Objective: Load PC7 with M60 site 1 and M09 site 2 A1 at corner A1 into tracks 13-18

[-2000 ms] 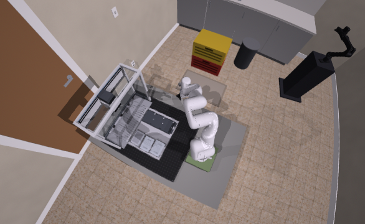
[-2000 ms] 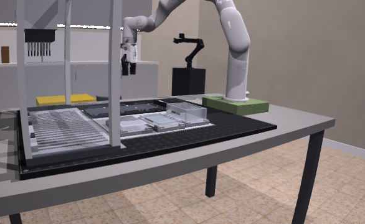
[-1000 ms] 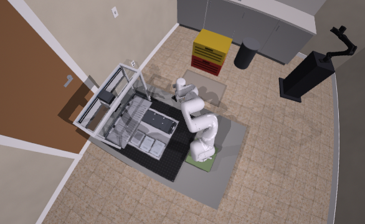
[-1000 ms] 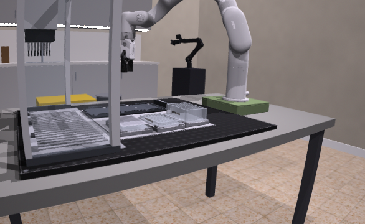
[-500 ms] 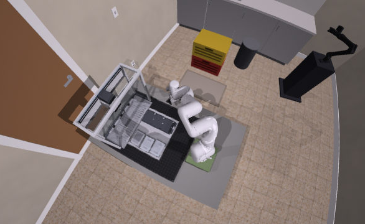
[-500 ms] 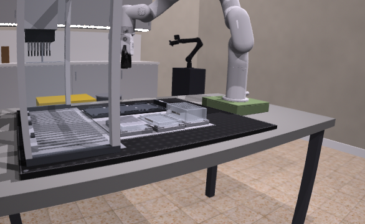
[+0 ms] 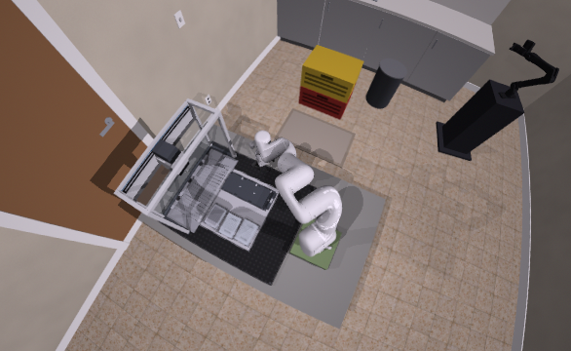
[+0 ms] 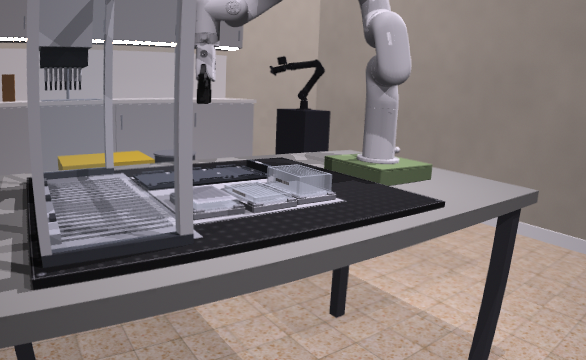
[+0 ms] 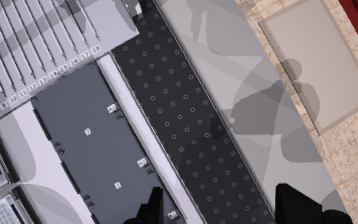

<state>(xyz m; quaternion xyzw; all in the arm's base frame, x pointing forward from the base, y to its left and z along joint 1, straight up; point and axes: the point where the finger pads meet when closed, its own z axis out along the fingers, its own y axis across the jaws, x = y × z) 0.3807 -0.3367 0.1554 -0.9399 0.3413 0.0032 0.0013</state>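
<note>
Now: hand 38 cm to the right of the deep-well block M09, 17 cm above it and 2 cm short of it. Also, from my hand: plate carrier PC7 (18 cm below, 12 cm to the left, 9 cm ahead); plate nest S1 (38 cm to the left, 19 cm below, 2 cm ahead); frame post (48 cm to the left, 36 cm ahead, 6 cm above).
</note>
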